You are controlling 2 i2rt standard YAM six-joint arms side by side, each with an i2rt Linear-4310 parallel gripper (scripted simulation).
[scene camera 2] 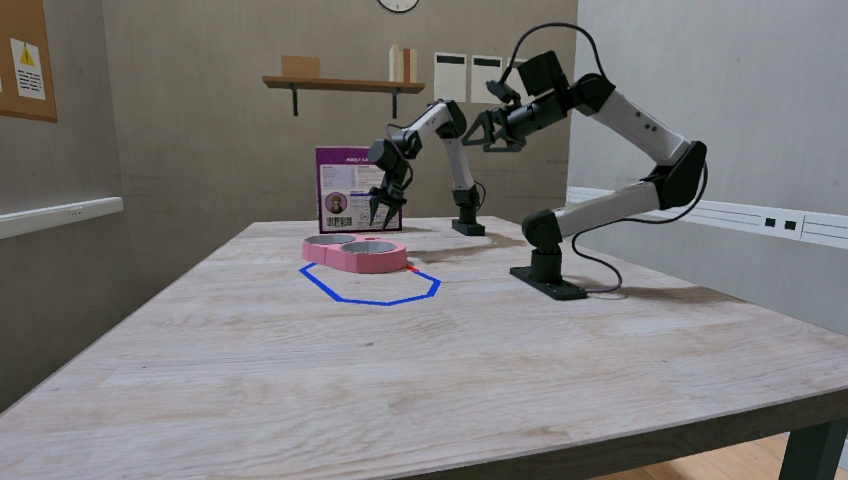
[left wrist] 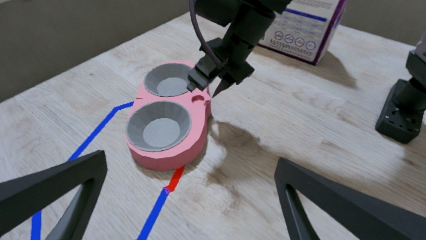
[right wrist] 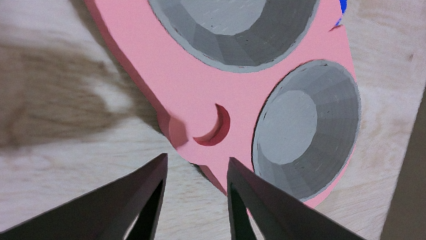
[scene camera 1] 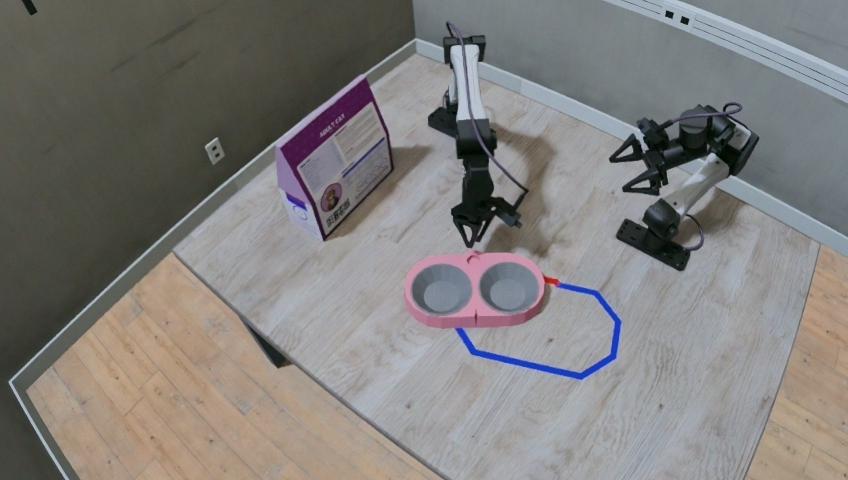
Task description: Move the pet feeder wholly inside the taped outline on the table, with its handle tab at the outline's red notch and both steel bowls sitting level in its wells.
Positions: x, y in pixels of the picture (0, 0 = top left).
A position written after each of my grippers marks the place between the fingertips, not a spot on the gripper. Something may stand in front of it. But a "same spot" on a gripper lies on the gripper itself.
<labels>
my left gripper: scene camera 2 473, 146; left wrist; scene camera 1; not seen in the right wrist view (out of frame)
pink pet feeder: scene camera 2; left wrist 198, 104; right wrist 208, 115; scene camera 1
same spot on pink pet feeder: [scene camera 2: 329, 255] = [scene camera 1: 483, 320]
same spot on my left gripper: [left wrist: 347, 206] = [scene camera 1: 627, 145]
</labels>
